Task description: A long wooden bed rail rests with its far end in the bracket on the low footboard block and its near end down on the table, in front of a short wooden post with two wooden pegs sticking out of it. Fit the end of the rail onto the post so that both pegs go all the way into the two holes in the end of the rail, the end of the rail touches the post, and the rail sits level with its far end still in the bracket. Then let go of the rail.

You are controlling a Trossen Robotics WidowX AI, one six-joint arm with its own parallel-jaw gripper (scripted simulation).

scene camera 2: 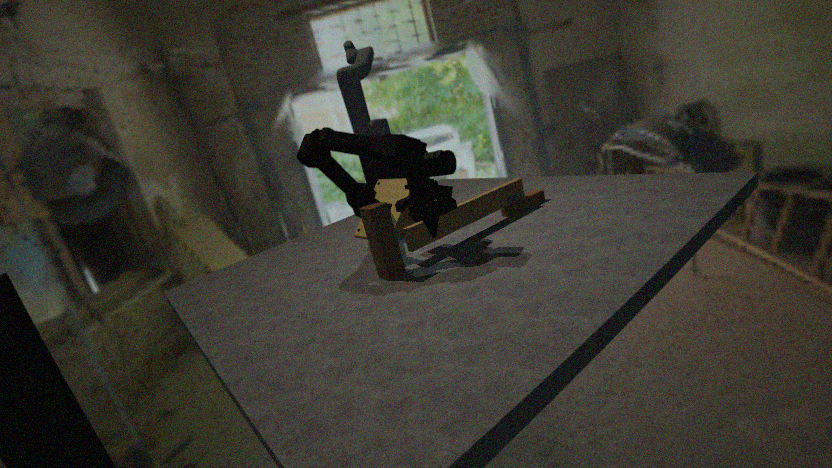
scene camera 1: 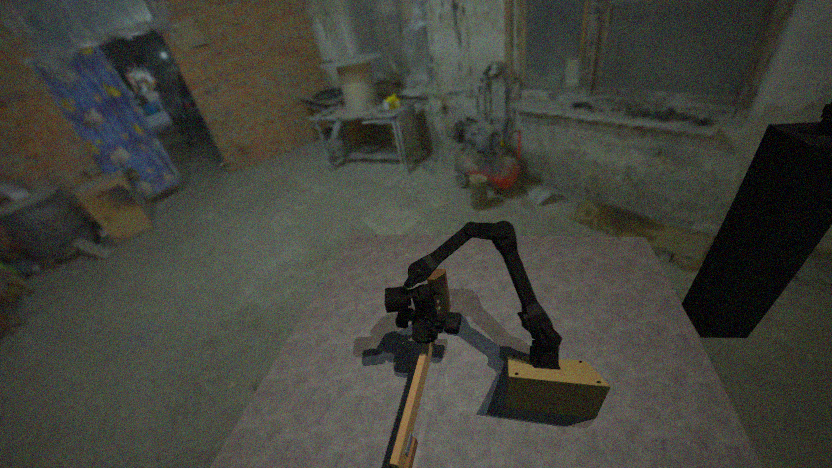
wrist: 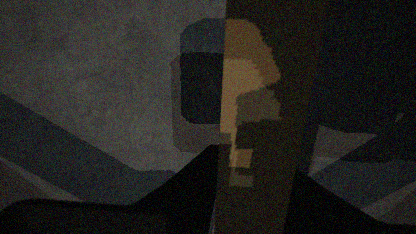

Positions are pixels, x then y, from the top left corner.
my gripper: scene camera 2 431,236; scene camera 1 432,336; wrist 237,155
